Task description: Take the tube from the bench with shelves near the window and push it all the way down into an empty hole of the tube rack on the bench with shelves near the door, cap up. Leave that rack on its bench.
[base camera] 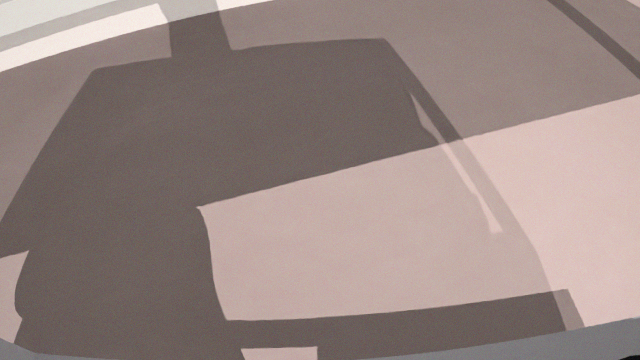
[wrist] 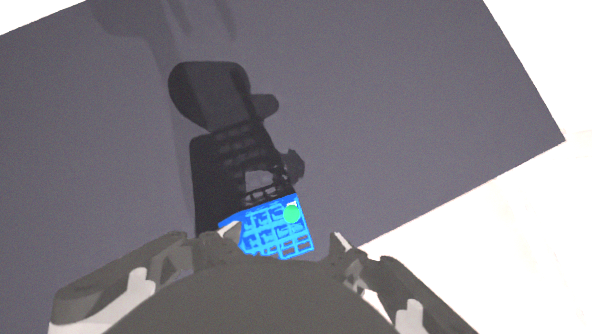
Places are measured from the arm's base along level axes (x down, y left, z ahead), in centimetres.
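Pixels of known places: gripper, fingertip midpoint: [wrist: 285, 237].
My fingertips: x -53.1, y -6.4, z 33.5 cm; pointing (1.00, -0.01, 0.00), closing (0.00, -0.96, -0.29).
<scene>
Behind a point stands the place of what it marks.
A tube with a round green cap [wrist: 291, 214] {x -48.9, y -7.1, z 34.6 cm} stands cap up in a hole of the blue tube rack [wrist: 252, 214] {x -44.2, y -1.1, z 34.7 cm}, near the rack's far right corner in the wrist view. A small white part shows beside the cap; the rest of the tube is hidden, so how deep it sits cannot be told. My gripper [wrist: 285, 237] {x -53.1, y -6.4, z 33.5 cm} is open and empty, its fingertips wide apart above the rack. The cap lies between and a little beyond the fingertips in the view. The gripper's body hides the rack's near edge. Neither the tube nor the rack shows in the base camera view.
The rack stands on a dark grey bench top [wrist: 400, 125] {x -36.6, y -33.2, z 46.2 cm}, near the bench's edge at the lower right. Dark shadows of the gripper and rack fall across the bench top. Bright floor lies past the edge. The base camera shows a pinkish surface [base camera: 350, 240] {x 39.6, y -1.6, z 30.3 cm} with large shadows.
</scene>
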